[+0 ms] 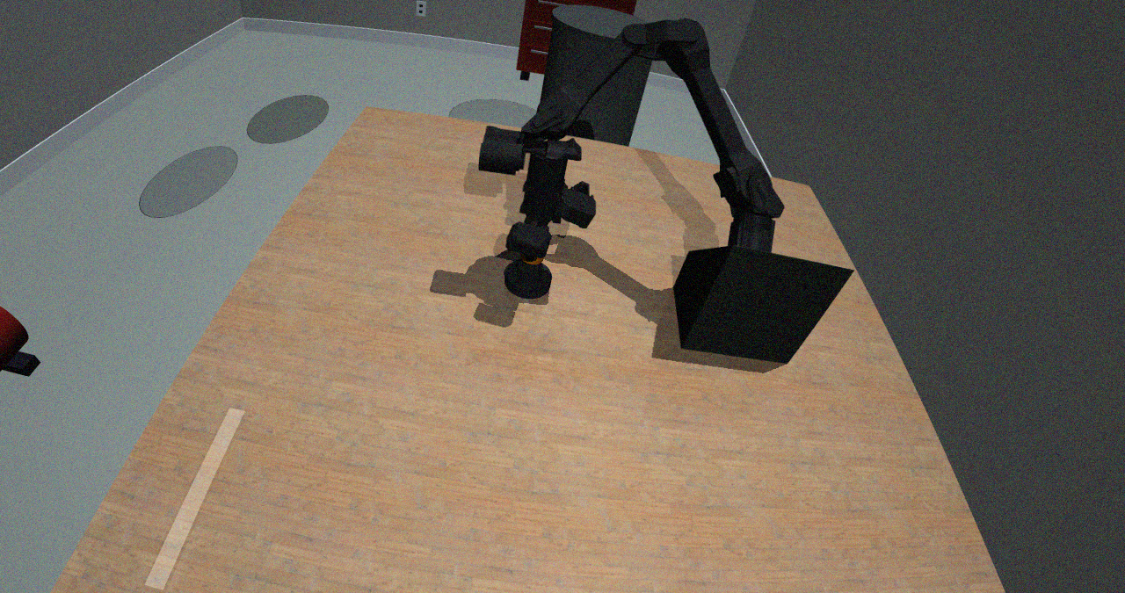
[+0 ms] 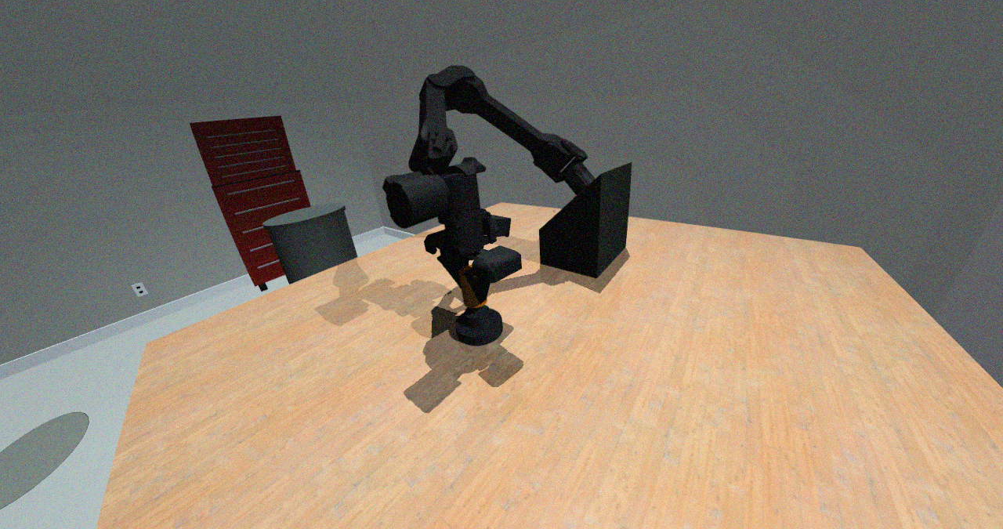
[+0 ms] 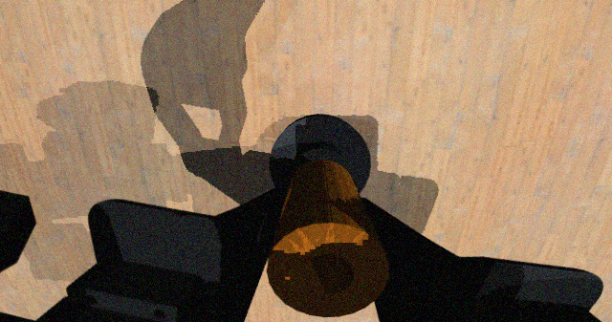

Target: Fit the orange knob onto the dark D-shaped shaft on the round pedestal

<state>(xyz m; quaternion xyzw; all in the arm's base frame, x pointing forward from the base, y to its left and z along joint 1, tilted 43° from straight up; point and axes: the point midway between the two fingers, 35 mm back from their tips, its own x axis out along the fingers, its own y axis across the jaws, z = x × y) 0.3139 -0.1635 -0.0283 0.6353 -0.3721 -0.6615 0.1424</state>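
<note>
Now: the orange knob 2 cm above my gripper tip. Round my gripper tip: dark round pedestal (4 cm below).
</note>
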